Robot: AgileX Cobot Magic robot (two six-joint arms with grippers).
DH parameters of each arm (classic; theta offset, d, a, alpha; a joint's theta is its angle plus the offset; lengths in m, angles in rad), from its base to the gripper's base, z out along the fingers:
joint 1: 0 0.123 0 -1.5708
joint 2: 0.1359 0 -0.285 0
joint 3: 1.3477 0 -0.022 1.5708
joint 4: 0 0.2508 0 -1.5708
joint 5: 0 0 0.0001 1.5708
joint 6: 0 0.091 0 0
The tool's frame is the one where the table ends.
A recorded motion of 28 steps. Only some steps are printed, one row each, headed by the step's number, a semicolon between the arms.
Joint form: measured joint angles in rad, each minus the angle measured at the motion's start. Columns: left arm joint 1, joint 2, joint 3, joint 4, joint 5, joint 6; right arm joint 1, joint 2, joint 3, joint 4, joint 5, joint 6.
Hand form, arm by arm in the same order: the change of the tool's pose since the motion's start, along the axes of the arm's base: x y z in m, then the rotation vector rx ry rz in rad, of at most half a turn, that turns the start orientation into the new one. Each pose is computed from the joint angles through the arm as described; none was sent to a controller.
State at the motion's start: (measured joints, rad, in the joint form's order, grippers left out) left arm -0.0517 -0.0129 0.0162 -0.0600 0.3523 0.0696; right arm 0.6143 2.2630 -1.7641 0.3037 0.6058 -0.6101
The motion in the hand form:
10: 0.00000 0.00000 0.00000 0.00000 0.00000 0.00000; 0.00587 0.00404 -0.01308 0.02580 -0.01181 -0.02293
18: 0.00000 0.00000 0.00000 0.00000 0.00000 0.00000; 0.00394 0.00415 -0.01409 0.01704 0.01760 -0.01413
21: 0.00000 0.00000 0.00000 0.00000 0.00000 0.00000; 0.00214 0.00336 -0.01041 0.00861 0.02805 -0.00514
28: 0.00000 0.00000 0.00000 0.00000 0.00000 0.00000; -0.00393 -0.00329 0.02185 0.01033 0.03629 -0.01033
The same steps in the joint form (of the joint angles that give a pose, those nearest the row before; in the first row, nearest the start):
10: 0.0000 0.0000 0.0000 0.0000 0.0000 0.0000; 0.0000 0.0381 -0.0112 0.0251 -0.0535 -0.0032
18: 0.0000 0.0000 0.0000 0.0000 0.0000 0.0000; 0.0000 0.0407 -0.0173 0.0323 -0.0188 -0.0055
21: 0.0000 0.0000 0.0000 0.0000 0.0000 0.0000; 0.0000 0.0319 -0.0187 0.0276 0.0060 -0.0052
28: 0.0000 0.0000 0.0000 0.0000 0.0000 0.0000; -0.0048 -0.0397 -0.0197 0.0034 0.0811 0.0323

